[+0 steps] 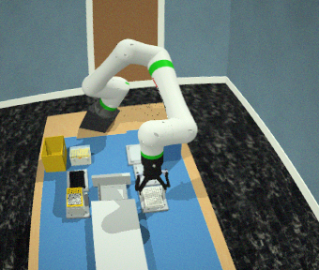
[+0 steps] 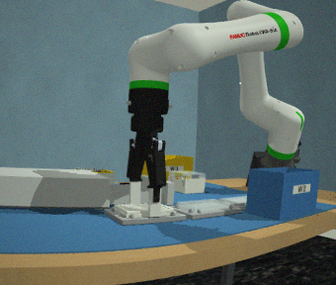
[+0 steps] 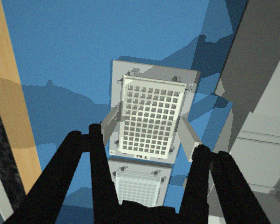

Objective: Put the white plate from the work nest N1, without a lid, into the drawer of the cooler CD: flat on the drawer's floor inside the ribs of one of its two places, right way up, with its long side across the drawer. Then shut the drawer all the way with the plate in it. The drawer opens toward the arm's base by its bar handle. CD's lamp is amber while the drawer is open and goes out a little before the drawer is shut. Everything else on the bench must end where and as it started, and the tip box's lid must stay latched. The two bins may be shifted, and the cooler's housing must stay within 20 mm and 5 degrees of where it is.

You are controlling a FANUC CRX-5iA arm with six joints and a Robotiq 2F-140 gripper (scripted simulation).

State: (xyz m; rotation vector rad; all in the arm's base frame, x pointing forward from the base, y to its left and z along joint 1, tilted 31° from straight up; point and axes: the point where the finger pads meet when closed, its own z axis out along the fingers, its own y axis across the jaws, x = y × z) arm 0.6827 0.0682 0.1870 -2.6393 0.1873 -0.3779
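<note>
Right now my hand is 2 cm above the white plate. Also, from my hand: drawer: 4 cm behind, 19 cm to the right, 1 cm below; grey work nest N1: 3 cm below; blue bin: 35 cm behind, 16 cm to the left.
</note>
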